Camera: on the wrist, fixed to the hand. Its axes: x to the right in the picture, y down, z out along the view.
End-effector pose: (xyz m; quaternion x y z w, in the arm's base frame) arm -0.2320 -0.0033 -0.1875 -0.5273 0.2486 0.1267 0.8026
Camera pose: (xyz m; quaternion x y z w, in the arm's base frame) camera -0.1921 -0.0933 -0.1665 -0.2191 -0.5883 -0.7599 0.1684
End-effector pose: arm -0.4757 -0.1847 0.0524 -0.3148 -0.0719 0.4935 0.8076
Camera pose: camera -0.3800 -0.2122 0.0377 0.1333 -0.3698 -0.7713 0.5005
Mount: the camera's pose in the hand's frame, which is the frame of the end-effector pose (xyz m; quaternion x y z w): 0.0278 -0.0721 -0.0645 0.0273 -0.0856 -0.9959 0.0082
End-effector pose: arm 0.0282 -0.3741 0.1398 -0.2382 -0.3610 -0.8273 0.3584
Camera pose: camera -0.0532 -0.4006 0.0868 -0.2965 0.2935 0.3335 0.8454
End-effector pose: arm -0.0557 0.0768 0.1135 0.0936 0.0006 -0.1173 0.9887
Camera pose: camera -0.0441 0.0134 0.0362 -0.0171 -0.0054 0.9936 0.1112
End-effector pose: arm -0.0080 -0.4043 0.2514 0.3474 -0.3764 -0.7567 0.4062
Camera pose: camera 0.0083 -0.4193 0.1532 -0.3240 -0.2875 0.4302 0.7920
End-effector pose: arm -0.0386 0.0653 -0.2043 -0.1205 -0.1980 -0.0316 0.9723
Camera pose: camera 0.0034 -0.0209 -0.2350 -0.2200 0.2057 0.9528 0.0372
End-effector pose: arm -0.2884 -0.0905 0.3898 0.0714 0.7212 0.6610 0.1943
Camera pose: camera -0.3269 -0.1486 0.3171 -0.6558 0.0784 -0.2139 0.7197
